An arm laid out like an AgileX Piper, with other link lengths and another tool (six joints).
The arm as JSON. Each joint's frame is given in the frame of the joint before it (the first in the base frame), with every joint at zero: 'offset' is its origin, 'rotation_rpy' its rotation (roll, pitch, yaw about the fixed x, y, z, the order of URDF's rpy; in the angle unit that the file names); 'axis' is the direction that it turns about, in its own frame. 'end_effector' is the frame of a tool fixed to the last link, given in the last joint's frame.
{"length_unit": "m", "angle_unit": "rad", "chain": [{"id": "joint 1", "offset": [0.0, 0.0, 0.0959], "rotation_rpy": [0.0, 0.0, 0.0], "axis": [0.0, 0.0, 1.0]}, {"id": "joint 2", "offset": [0.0, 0.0, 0.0], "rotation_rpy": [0.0, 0.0, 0.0], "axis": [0.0, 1.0, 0.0]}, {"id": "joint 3", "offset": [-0.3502, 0.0, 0.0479], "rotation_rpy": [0.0, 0.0, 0.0], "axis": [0.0, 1.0, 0.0]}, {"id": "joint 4", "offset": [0.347, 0.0, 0.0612], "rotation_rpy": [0.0, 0.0, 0.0], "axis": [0.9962, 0.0, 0.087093]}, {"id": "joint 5", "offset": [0.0, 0.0, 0.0], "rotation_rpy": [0.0, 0.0, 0.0], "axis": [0.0, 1.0, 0.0]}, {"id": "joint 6", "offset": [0.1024, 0.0, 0.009], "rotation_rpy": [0.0, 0.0, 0.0], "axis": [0.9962, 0.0, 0.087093]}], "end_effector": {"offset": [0.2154, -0.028, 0.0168], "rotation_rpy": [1.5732, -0.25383, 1.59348]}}
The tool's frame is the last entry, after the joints.
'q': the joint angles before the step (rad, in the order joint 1, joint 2, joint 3, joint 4, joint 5, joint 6). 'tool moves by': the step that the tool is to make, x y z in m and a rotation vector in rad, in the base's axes. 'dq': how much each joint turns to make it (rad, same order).
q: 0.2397, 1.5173, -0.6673, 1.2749, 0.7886, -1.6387
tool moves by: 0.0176, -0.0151, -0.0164, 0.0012, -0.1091, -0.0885
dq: -0.0001, 0.0001, 0.1072, 0.2696, -0.1130, -0.2968
